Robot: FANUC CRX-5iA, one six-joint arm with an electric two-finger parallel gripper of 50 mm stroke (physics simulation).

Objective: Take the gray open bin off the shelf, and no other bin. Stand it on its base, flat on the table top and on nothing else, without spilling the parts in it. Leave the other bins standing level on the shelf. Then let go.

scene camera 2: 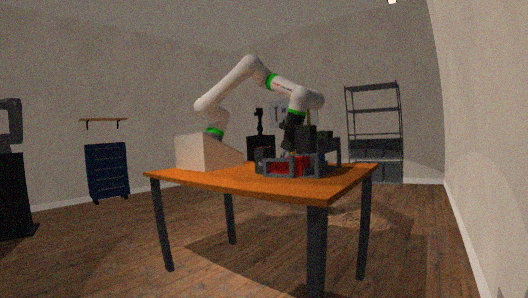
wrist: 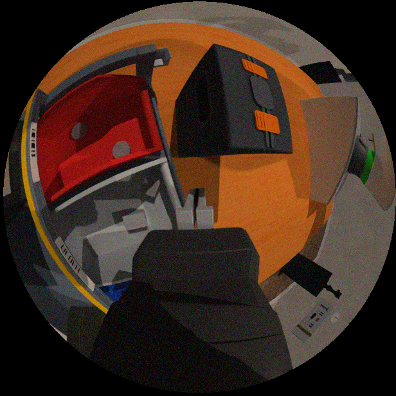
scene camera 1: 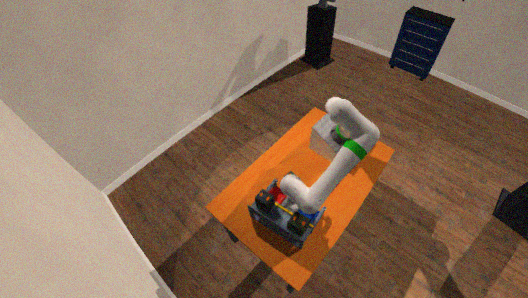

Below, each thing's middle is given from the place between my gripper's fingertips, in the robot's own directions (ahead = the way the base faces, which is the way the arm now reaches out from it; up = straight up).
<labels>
Right now the gray open bin (wrist: 90, 223) is 100 mm ahead of my hand, 20 mm to the left of it and 10 mm below it. From my hand the other things lie so: red bin (wrist: 114, 107): 120 mm ahead, 90 mm to the right, 10 mm below.
</labels>
